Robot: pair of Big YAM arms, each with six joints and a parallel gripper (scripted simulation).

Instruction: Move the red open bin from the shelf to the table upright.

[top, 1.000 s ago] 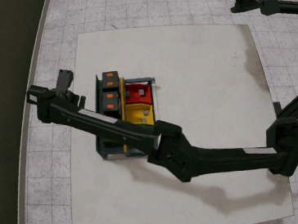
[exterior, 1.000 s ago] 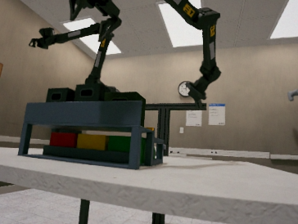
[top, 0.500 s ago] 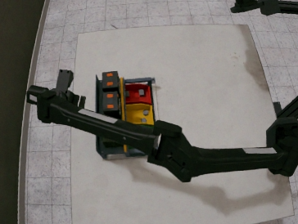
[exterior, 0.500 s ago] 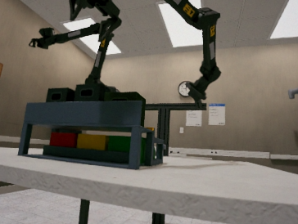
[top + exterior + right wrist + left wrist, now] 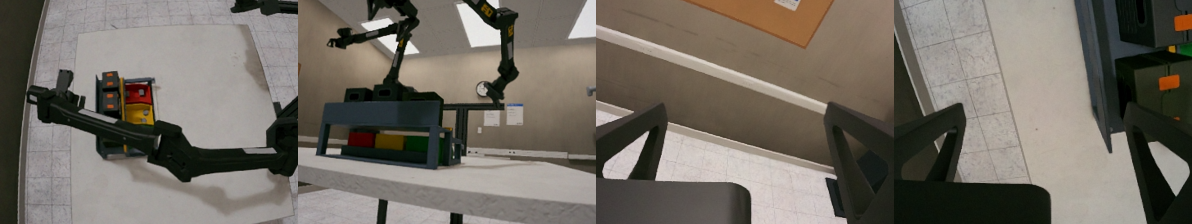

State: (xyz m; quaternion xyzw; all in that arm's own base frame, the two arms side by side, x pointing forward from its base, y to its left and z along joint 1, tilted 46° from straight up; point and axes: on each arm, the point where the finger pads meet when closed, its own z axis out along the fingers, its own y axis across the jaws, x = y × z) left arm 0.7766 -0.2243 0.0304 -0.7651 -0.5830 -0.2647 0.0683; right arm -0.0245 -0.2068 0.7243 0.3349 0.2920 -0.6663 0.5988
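Right now the red bin is 300 mm below my left hand, 230 mm behind it and 170 mm to the right of it. The rest, counted from my left hand: green bin 300 mm below, 230 mm behind, 60 mm to the left; yellow bin 300 mm below, 230 mm behind, 50 mm to the right.
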